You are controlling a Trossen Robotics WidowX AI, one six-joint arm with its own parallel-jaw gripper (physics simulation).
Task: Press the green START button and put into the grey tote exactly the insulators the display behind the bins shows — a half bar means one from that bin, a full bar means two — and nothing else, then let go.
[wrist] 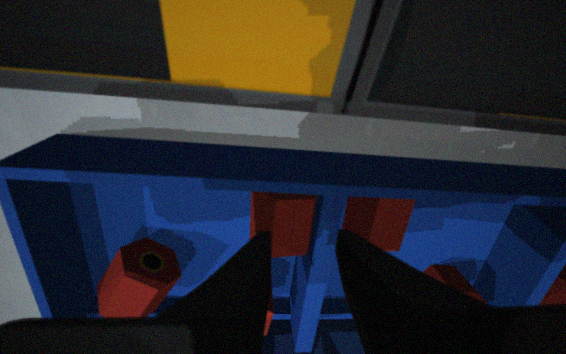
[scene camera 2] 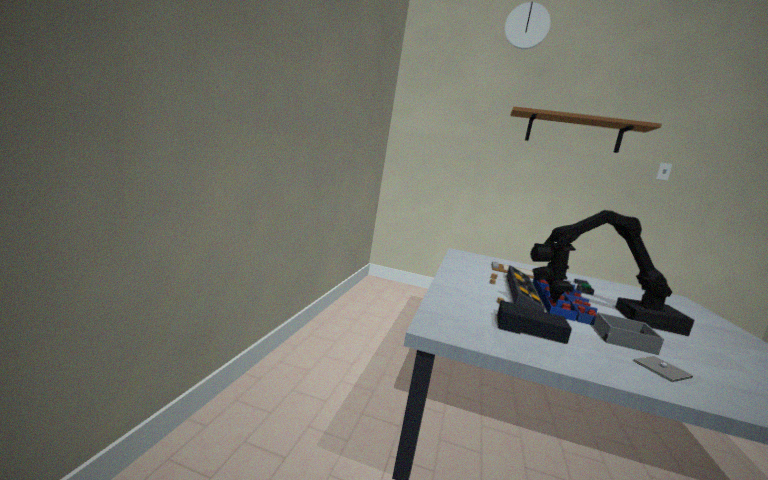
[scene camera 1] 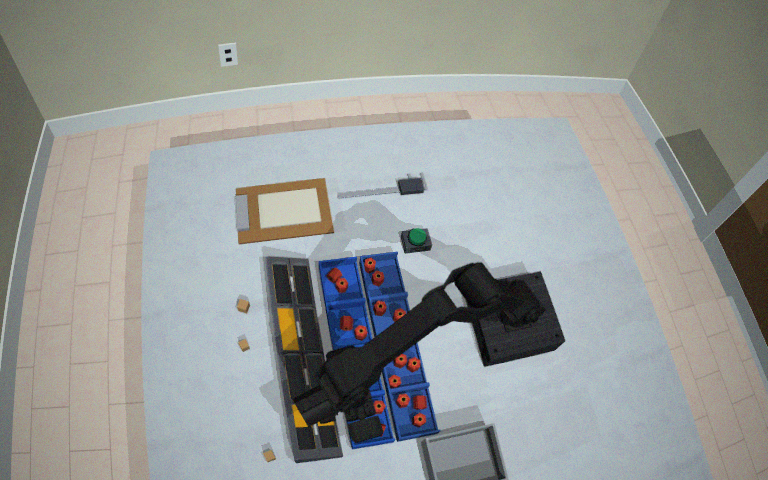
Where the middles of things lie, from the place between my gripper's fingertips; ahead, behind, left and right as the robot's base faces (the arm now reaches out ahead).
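You'd find the grey tote [scene camera 1: 477,446] 200 mm behind my hand and 170 mm to the left of it, and going by their middles, it's the nearest to my hand of the things named here. There's a grey tool [scene camera 1: 411,185] too, and that one's 20 mm below my hand, 140 mm behind it and 550 mm to the right of it.
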